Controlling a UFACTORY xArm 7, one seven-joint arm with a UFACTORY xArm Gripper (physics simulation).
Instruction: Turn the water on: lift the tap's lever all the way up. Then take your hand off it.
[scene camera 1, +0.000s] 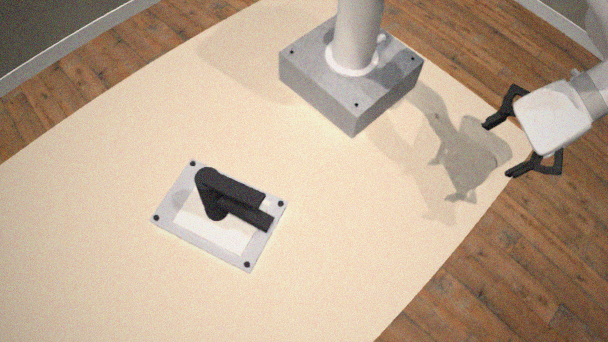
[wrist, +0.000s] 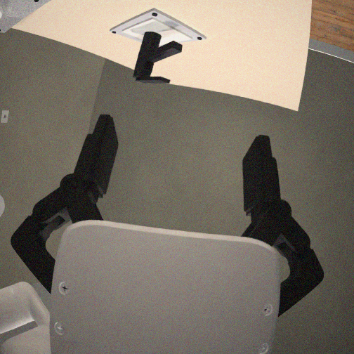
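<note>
The black tap stands upright on a light grey plate. Its flat lever extends from the top of the post, above the shorter-looking spout and on the same side. A gap shows between lever and spout in the wrist view; the lever's exact tilt is hard to tell. My gripper is open and empty, held up over the right edge of the table in the scene view, well apart from the tap and touching nothing.
The grey base block of my arm stands at the back of the pale table top. My gripper's shadow falls on the table between the block and the right edge. Wooden floor lies beyond the table.
</note>
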